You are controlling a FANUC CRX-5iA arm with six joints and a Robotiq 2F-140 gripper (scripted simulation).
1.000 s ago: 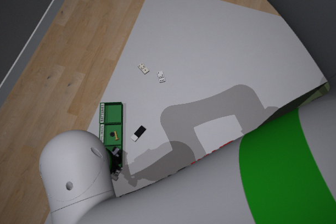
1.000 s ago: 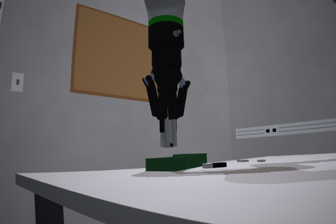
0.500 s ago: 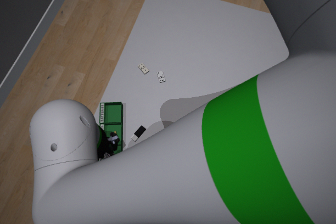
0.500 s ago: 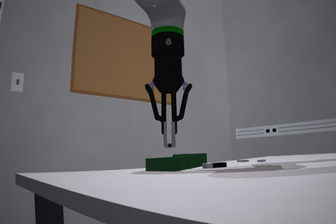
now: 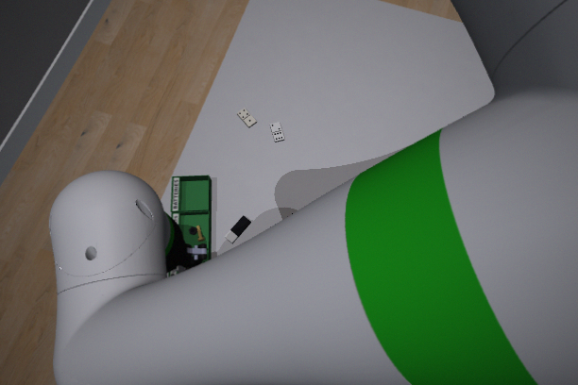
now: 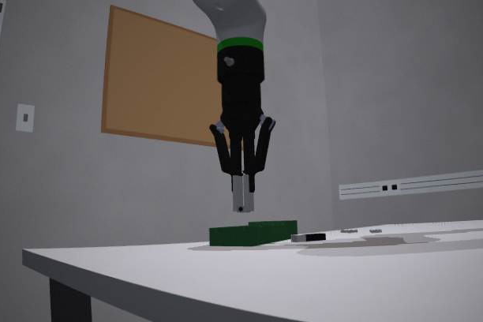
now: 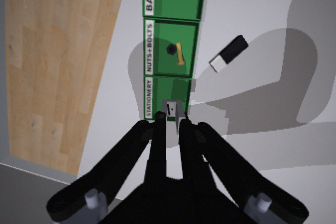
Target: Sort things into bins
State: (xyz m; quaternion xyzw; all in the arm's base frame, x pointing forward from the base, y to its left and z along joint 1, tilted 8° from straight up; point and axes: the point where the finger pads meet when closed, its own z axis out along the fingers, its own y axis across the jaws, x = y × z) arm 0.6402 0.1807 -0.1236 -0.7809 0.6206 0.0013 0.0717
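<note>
Now: the black-and-white eraser 7 cm behind my hand, 10 cm to the right of it and 9 cm below it. Round my hand: brass bolt (7 cm to the right, 8 cm below); black nut (2 cm ahead, 8 cm to the right, 8 cm below); grey sharpener (3 cm below).
</note>
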